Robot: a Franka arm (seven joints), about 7 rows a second.
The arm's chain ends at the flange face. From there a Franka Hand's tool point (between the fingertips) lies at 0.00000 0.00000 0.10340 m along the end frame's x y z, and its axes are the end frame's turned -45 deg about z.
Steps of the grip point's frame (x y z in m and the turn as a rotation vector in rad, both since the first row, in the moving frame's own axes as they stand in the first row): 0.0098 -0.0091 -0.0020 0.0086 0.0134 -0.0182; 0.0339 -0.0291 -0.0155 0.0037 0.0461 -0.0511; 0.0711 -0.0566 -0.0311 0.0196 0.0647 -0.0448
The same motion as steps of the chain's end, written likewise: 0.0002 -0.0118 -0.0020 0.0156 0.0034 -0.0182; 0.0004 -0.0408 -0.0154 0.0352 0.0300 -0.0511; 0.0071 -0.0841 -0.0309 0.0596 0.0319 -0.0448
